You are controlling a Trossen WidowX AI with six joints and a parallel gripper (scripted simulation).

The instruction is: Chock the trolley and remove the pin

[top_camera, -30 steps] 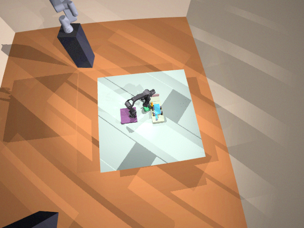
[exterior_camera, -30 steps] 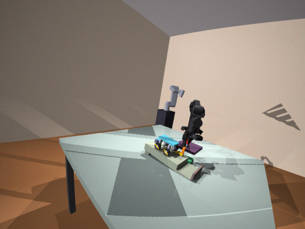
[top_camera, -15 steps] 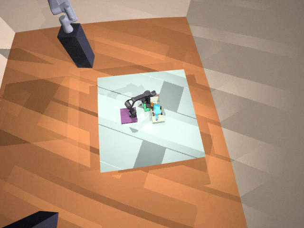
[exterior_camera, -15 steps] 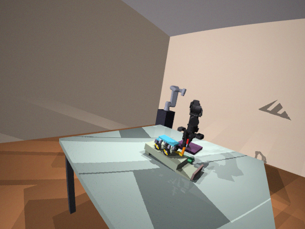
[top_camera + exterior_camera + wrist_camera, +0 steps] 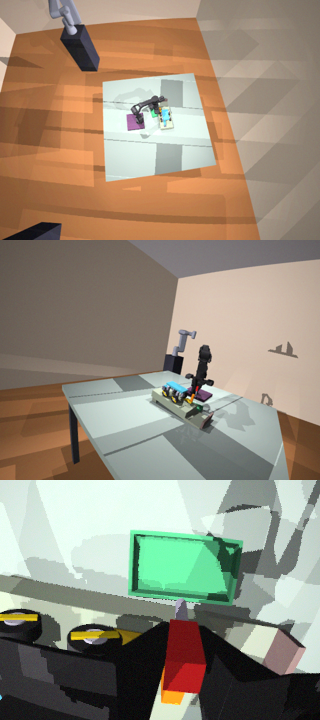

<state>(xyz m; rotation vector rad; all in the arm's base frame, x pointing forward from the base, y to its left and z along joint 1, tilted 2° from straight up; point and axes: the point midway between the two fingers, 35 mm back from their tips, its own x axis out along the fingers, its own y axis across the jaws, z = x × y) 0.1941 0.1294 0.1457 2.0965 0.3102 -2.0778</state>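
The green tray is 14 cm below my gripper tip and 2 cm behind it. Round my gripper tip: blue-topped trolley: 12 cm ahead, 8 cm to the right, 2 cm below; then stop pin: right at my gripper tip; then yellow chock: 6 cm ahead, 5 cm below, 1 cm to the right.
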